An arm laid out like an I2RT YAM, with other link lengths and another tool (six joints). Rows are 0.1 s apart.
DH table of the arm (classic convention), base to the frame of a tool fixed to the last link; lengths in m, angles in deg. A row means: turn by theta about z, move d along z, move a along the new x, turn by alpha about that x. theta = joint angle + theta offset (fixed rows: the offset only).
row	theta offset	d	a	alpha
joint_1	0	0.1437	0.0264	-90
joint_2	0	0	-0.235	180
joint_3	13.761	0	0.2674	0
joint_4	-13.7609	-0.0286	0.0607	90
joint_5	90	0.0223	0	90
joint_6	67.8	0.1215	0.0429	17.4
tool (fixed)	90	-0.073	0	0
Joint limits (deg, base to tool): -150..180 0..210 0..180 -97..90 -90..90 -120..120
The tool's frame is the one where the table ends.
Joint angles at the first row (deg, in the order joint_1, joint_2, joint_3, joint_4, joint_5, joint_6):
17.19 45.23 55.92 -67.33 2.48 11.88
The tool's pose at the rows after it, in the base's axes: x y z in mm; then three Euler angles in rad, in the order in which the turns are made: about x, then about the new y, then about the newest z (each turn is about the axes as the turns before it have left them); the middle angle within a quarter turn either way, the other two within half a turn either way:
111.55, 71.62, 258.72, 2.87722, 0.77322, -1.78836
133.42, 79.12, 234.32, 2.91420, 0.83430, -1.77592
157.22, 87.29, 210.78, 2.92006, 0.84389, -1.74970
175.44, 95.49, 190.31, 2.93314, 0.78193, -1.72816
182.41, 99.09, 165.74, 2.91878, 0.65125, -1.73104
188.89, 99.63, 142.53, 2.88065, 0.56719, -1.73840
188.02, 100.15, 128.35, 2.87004, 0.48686, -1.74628
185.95, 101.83, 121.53, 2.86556, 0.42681, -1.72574
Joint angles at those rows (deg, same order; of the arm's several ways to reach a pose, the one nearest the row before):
16.03 43.53 48.20 -56.10 4.78 11.88
15.75 45.36 43.03 -45.01 3.16 12.41
15.75 51.09 40.12 -35.33 2.87 13.85
15.75 58.98 39.79 -29.95 2.11 16.69
15.79 67.33 39.79 -28.99 2.15 18.57
15.75 74.65 39.79 -26.92 3.44 18.70
15.75 79.16 39.79 -27.07 3.42 19.64
15.81 81.47 39.79 -27.73 3.18 21.91

